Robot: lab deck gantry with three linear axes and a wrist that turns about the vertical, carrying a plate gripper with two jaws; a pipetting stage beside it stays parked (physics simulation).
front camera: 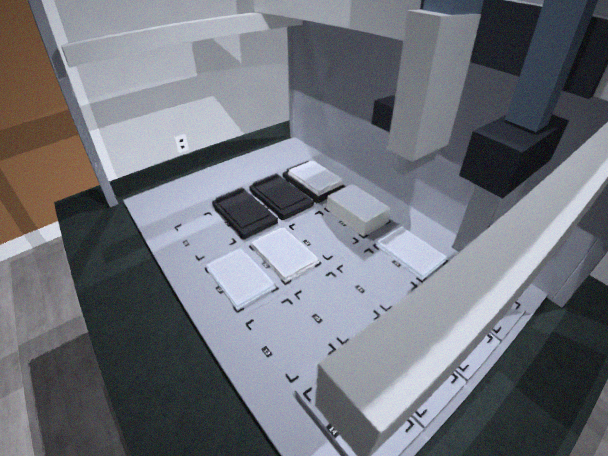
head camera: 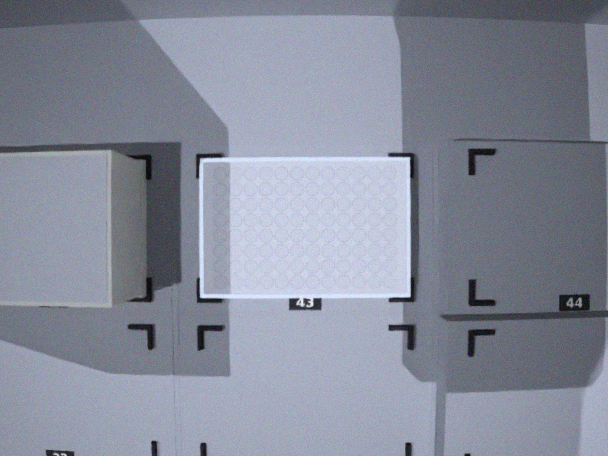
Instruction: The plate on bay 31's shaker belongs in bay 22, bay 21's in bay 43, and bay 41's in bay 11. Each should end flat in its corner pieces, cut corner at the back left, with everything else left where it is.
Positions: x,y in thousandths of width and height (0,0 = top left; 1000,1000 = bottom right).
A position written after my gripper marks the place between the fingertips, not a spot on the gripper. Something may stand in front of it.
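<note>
There's a cream block (head camera: 132,475), and the front camera view has the block (front camera: 598,468) as well. I can also see a bay 43 (head camera: 308,405) and a bay 11 (front camera: 341,519), plus a white plate (front camera: 521,391) and another white plate (front camera: 475,567). And my gripper (front camera: 785,527) is in the picture too.
</note>
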